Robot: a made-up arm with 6 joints.
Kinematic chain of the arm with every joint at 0, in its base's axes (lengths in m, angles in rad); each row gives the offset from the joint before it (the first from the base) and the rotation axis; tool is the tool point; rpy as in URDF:
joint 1: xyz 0 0 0.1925 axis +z
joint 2: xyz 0 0 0 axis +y
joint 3: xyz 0.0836 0 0.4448 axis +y
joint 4: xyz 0.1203 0 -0.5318 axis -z
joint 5: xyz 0 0 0 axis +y
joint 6: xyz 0.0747 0 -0.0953 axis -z
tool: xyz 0 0 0 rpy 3.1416 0 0
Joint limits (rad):
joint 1: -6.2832..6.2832
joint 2: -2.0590..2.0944
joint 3: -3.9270..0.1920
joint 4: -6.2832..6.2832
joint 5: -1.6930..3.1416
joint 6: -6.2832..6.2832
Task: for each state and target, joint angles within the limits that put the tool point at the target. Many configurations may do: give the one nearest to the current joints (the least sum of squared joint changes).
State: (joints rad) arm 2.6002 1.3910 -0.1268 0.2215 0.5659 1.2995
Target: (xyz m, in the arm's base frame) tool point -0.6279 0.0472 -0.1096
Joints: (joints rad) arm 3.0747 0.6660 -0.8938 0.1968 0.4462 1.2995
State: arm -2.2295 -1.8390 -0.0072 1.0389 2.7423 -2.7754
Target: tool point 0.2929 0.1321 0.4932
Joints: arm -2.4827 -2.0590 -0.6264 1.1249 3.0511 -2.7754
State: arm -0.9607 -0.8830 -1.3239 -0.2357 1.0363 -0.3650
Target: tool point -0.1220 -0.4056 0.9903
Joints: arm -1.8349 -0.4533 -1.5750 -0.3185 0.9835 -0.3650
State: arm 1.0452 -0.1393 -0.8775 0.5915 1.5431 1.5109
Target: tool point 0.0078 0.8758 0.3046
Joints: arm 1.5128 0.4965 -1.5741 0.6909 1.2550 1.5109
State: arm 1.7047 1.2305 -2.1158 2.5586 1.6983 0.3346
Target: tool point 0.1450 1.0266 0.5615
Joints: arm 1.3935 0.9590 -2.5117 2.6578 1.4129 0.3346
